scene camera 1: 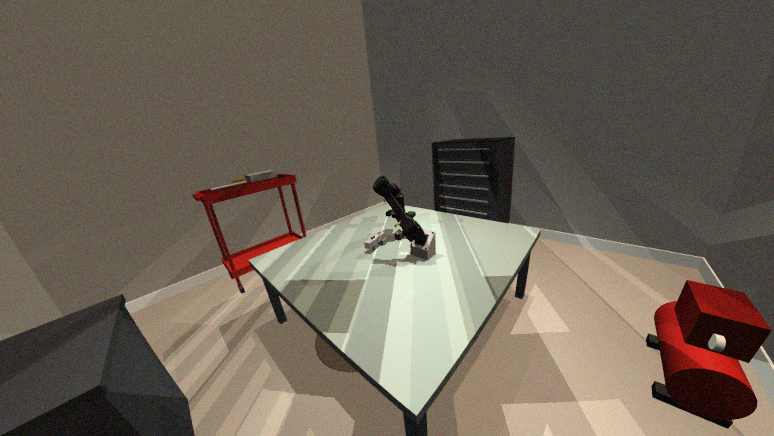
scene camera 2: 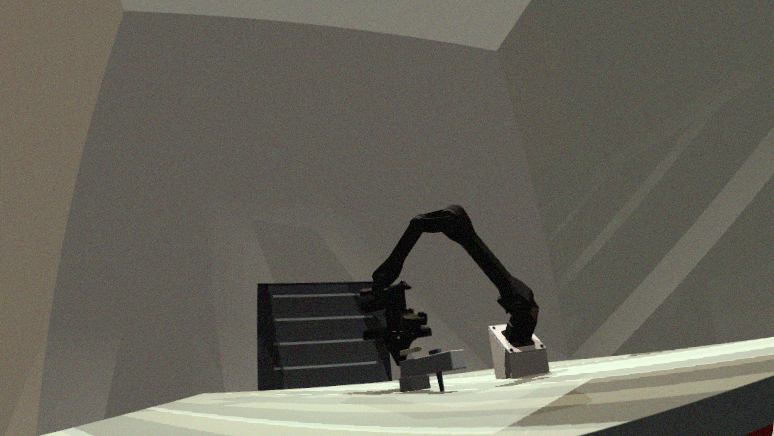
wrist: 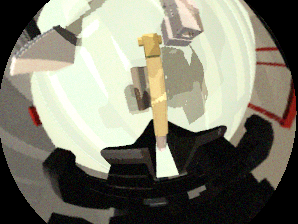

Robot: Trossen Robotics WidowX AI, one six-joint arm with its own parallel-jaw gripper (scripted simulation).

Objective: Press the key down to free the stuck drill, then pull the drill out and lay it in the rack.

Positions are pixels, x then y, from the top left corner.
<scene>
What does my gripper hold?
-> A drill.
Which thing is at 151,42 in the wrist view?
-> A drill.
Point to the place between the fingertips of my gripper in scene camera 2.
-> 401,365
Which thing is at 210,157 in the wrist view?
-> My gripper.
</scene>
